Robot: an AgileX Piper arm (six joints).
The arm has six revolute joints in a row. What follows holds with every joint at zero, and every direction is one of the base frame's. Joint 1 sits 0.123 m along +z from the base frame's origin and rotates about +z. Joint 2 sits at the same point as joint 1 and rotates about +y. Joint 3 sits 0.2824 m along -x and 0.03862 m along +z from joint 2 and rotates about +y. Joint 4 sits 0.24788 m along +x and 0.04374 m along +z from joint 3 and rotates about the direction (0.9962, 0, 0.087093). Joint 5 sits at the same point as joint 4 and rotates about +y. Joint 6 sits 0.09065 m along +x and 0.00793 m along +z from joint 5 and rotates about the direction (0.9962, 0, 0.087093). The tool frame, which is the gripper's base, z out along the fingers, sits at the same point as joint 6; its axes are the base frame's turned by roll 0, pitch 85.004 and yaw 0 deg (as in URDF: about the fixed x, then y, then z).
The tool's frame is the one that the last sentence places.
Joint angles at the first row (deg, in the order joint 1, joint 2, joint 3, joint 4, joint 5, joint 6):
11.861, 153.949, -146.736, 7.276, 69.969, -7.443
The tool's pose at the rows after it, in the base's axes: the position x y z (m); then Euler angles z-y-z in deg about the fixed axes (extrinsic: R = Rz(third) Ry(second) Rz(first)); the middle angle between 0 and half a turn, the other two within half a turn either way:
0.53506 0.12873 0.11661 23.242 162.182 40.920
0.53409 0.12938 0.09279 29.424 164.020 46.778
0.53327 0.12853 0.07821 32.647 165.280 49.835
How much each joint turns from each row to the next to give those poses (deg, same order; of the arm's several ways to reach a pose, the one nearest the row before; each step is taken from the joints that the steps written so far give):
0.271, 2.313, 0.047, 1.751, -0.046, -0.052
0.000, 2.485, 0.021, 0.565, -0.002, 0.001
-0.060, 1.522, -0.003, -0.056, 0.002, -0.001

